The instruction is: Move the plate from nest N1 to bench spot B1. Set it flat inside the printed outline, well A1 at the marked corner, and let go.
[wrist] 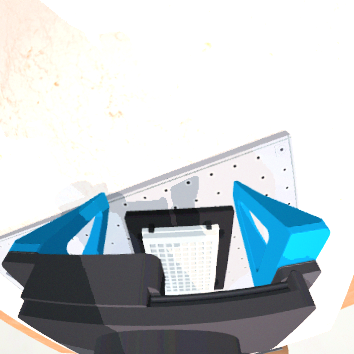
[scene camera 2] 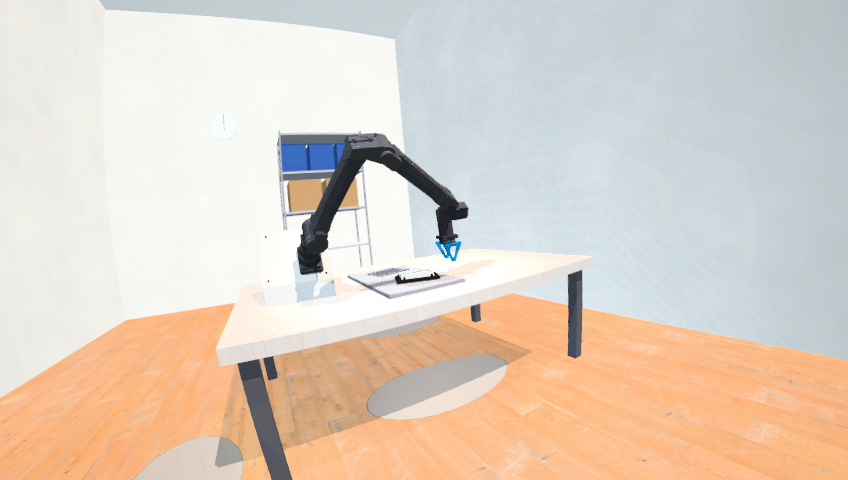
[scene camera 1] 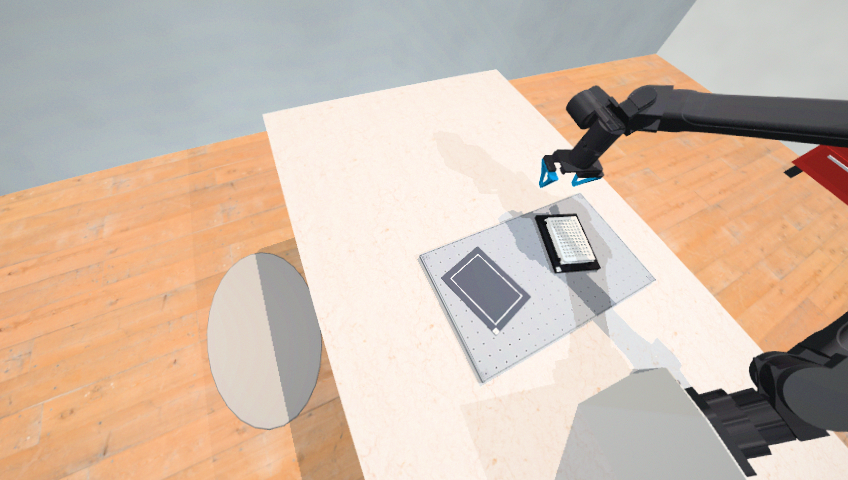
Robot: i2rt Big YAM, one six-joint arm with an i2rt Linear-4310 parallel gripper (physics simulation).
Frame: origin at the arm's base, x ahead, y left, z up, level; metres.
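Seen in the pictures: gripper, between the fingertips: (wrist: 168, 193) (scene camera 2: 450, 259) (scene camera 1: 556, 185); arm's base, origin of its link: (scene camera 2: 309, 260) (scene camera 1: 709, 427).
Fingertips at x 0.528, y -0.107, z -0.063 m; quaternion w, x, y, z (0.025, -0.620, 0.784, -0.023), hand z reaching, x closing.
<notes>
Pixels of each thing's top centre, then the offset from my fingertips to it. "spot": a spot on its surface instead. Level surfaces: height alone.
- white well plate, centre of its top: (wrist: 182, 269) (scene camera 1: 570, 237) (scene camera 2: 416, 272) 0.139 m back, 0.032 m left, 0.032 m down
- black nest, centre of its top: (wrist: 182, 267) (scene camera 1: 569, 238) (scene camera 2: 416, 273) 0.139 m back, 0.032 m left, 0.036 m down
- white rectangle with a white corner mark, a spot on its surface: (scene camera 1: 495, 331) spot: 0.269 m back, 0.316 m left, 0.056 m down
- perforated grey board, centre of its top: (wrist: 129, 280) (scene camera 1: 542, 267) (scene camera 2: 398, 276) 0.179 m back, 0.132 m left, 0.057 m down
- pale table, height of its surface: 0.071 m down
The white well plate (scene camera 1: 570, 239) (scene camera 2: 417, 274) (wrist: 187, 260) sits in the black nest (scene camera 1: 547, 246) (scene camera 2: 410, 280) (wrist: 227, 245), which has a white mark at one corner. The dark mat with the printed outline (scene camera 1: 521, 296), a white rectangle with a white corner mark (scene camera 1: 495, 331), lies to the left of the nest in scene camera 1. My gripper (scene camera 1: 558, 183) (scene camera 2: 450, 256) (wrist: 168, 193) is open, with nothing between its blue fingers. It hangs above the plate's level, off beyond one end of the nest. The near end of the plate is hidden behind the gripper body in the wrist view.
Nest and outline are on a perforated grey board (scene camera 1: 538, 333) (scene camera 2: 392, 292) (wrist: 240, 172) on the pale table (scene camera 1: 368, 237) (scene camera 2: 523, 270). A grey box-like block (scene camera 1: 642, 422) stands beside the arm's base in scene camera 1. A shelf unit (scene camera 2: 318, 173) stands by the wall behind.
</notes>
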